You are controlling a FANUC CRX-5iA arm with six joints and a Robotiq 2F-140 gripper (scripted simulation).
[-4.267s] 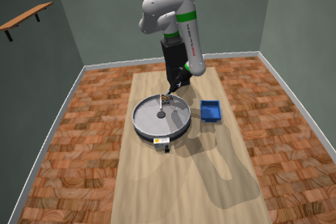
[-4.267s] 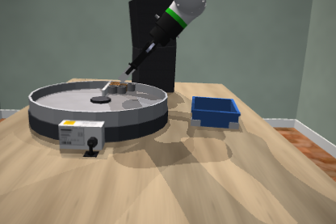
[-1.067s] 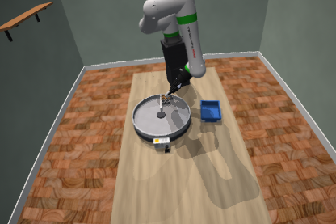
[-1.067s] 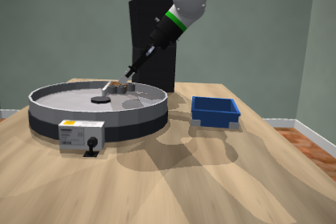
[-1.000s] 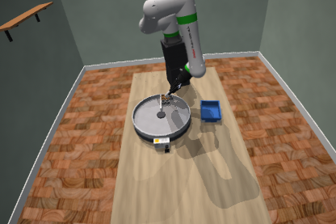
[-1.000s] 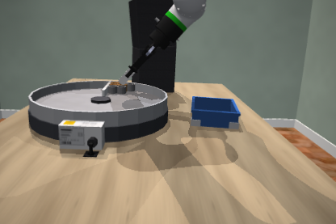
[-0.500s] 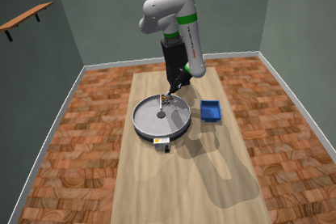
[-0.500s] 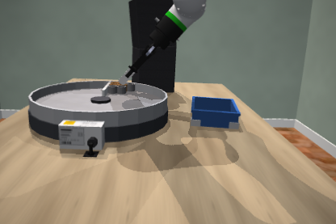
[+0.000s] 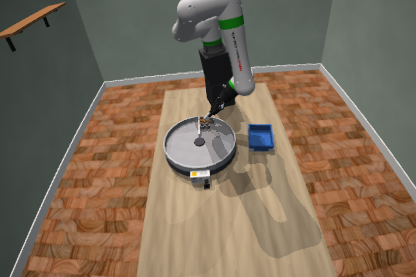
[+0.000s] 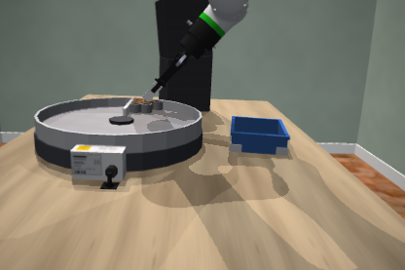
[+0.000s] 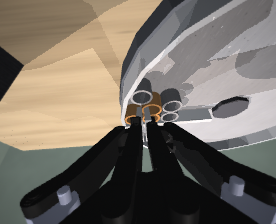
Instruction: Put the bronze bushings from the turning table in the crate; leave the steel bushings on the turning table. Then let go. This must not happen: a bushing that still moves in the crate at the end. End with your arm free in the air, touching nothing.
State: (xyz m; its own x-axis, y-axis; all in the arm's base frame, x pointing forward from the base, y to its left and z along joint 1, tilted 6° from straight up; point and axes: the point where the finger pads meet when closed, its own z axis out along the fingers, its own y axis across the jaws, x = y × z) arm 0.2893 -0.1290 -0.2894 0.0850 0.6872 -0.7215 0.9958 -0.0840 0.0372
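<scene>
Right now my hand is 17 cm short of the blue crate, 29 cm to the right of it and 8 cm above it.
</scene>
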